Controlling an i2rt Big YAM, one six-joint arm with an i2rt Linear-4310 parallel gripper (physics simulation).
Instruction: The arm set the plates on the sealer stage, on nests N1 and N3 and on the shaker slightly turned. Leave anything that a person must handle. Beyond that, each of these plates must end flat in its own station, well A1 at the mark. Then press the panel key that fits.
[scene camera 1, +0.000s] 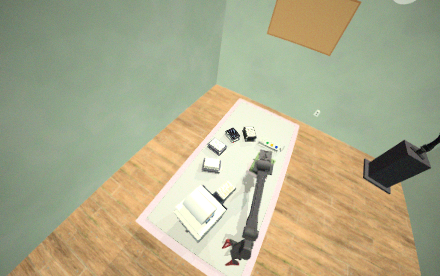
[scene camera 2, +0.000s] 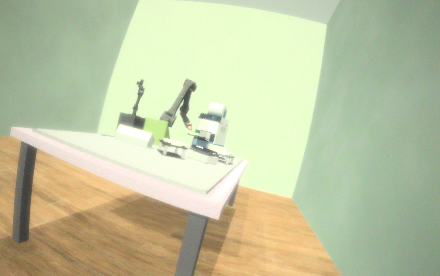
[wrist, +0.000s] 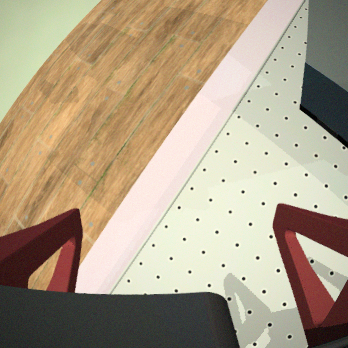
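Note:
My gripper (scene camera 1: 228, 253) (scene camera 2: 189, 127) (wrist: 180, 218) is open and empty above the near end of the table, beside the sealer. The white sealer (scene camera 1: 197, 212) (scene camera 2: 211, 131) shows its grey side at upper right in the wrist view (wrist: 331, 42). A pale plate (scene camera 1: 226, 189) lies on its stage. Two pale-topped plates (scene camera 1: 211, 164) (scene camera 1: 217, 145), a dark plate (scene camera 1: 232, 134) and another pale plate (scene camera 1: 249, 131) sit on stations farther along. Which are N1, N3 and the shaker, and where A1 lies, is too small to tell. The key panel (scene camera 1: 270, 146) shows green, yellow and blue keys.
The arm (scene camera 1: 257, 200) (scene camera 2: 178, 103) stretches along one long side of the table from its base by a green block (scene camera 2: 156, 130). The pink table edge (wrist: 165, 167) runs diagonally between the fingers. A dark box-shaped object (scene camera 1: 397, 166) stands off the table at right.

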